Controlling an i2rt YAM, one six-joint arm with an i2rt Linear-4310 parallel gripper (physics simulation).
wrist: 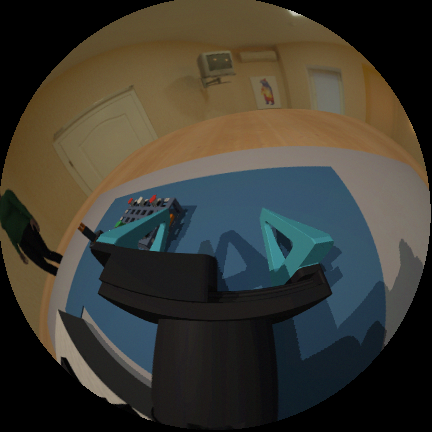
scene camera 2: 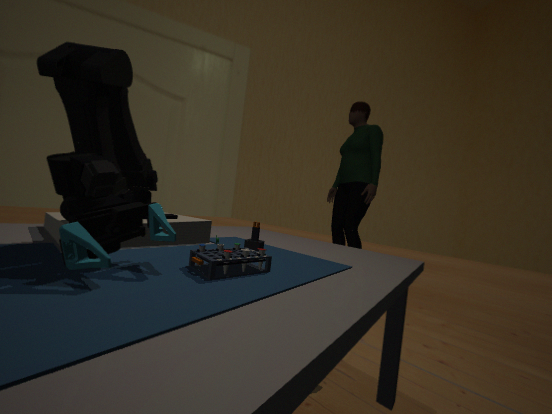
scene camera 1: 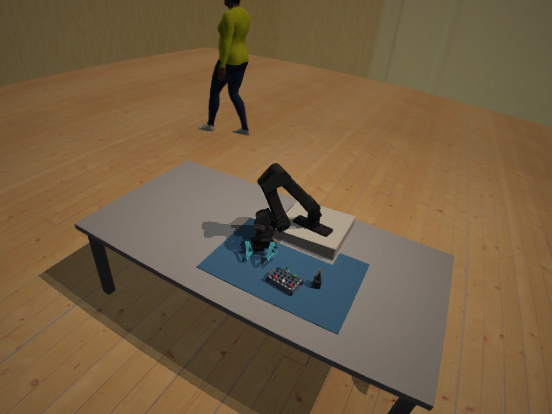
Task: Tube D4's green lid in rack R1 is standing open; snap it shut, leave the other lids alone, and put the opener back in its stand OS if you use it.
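Frame: origin at the arm's base, x ahead, y right, z down, level; metres.
Seen in the pictures: gripper, between the fingertips: [wrist: 214,212] [scene camera 2: 146,248] [scene camera 1: 256,259]; arm's base, origin of its link: [scene camera 1: 312,226].
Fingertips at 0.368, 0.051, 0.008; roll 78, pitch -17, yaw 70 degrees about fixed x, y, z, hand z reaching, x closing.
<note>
Pixels of each thing's top centre, then the offset from my fingertips to it, as dx, dy, dz. Level surfaces: height alone.
- dark rack R1, centre of its top: [wrist: 128,204] [scene camera 2: 232,238] [scene camera 1: 285,272] -0.008, -0.145, -0.014
- small green lid, centre of its top: [scene camera 2: 218,237] [scene camera 1: 287,267] -0.040, -0.133, -0.009
- opener, centre of its top: [wrist: 78,224] [scene camera 2: 256,222] [scene camera 1: 320,270] -0.088, -0.259, -0.040
- blue mat, height of its surface: dz +0.044
- grey table, height of its surface: dz +0.047
The dark rack R1 [scene camera 1: 284,281] [scene camera 2: 239,272] [wrist: 174,204] sits on the blue mat with tubes and coloured lids. A small green lid [scene camera 1: 287,269] [scene camera 2: 217,240] stands upright at its far side; its tube label is too small to read. Another green lid [scene camera 1: 295,276] [scene camera 2: 237,245] lies lower. The opener [scene camera 1: 320,272] [scene camera 2: 256,231] [wrist: 86,230], dark with an orange tip, stands in its dark stand OS [scene camera 1: 317,284] [scene camera 2: 254,244]. My gripper [scene camera 1: 260,253] [scene camera 2: 141,250] [wrist: 214,212] is open and empty, low over the mat beside the rack. Its left finger hides part of the rack in the wrist view.
The blue mat [scene camera 1: 320,312] [scene camera 2: 165,305] [wrist: 225,185] lies on the grey table [scene camera 1: 165,200] [scene camera 2: 190,370]. A pale raised block [scene camera 1: 330,225] [scene camera 2: 192,231] stands behind the mat near the arm's base. Red and white lids show on the rack. People stand beyond the table.
</note>
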